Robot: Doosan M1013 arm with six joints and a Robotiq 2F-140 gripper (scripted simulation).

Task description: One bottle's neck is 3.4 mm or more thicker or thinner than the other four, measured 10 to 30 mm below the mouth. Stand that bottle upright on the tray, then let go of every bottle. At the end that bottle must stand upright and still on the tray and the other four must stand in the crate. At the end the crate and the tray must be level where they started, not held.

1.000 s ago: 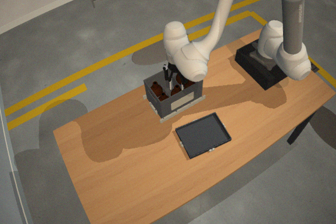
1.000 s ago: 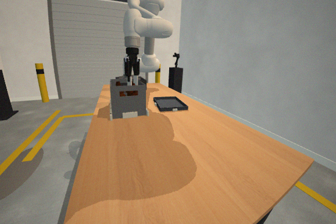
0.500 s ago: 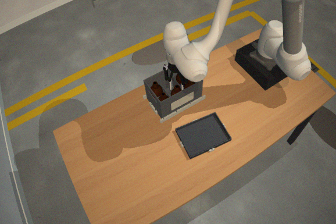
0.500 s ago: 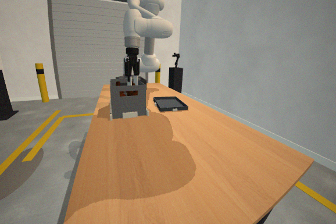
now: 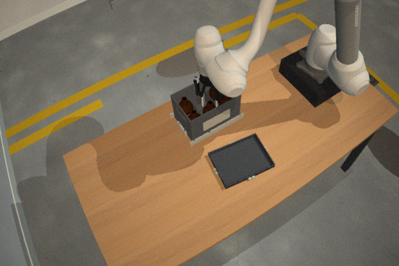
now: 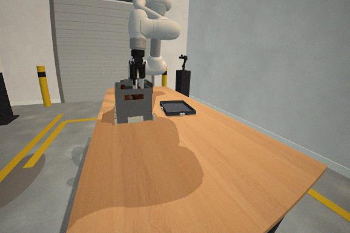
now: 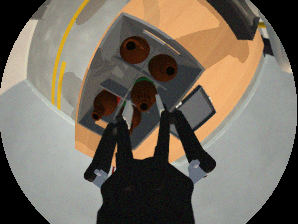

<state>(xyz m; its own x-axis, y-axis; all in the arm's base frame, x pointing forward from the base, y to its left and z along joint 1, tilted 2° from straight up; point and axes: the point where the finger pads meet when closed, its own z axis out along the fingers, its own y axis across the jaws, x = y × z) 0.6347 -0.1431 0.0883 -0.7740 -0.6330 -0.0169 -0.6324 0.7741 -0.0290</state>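
Now: hand 90 mm above the glass bottle. Round my hand: dark tray: 260 mm to the left, 160 mm below, 30 mm ahead; grey crate: 90 mm below, 40 mm to the right, 10 mm behind.
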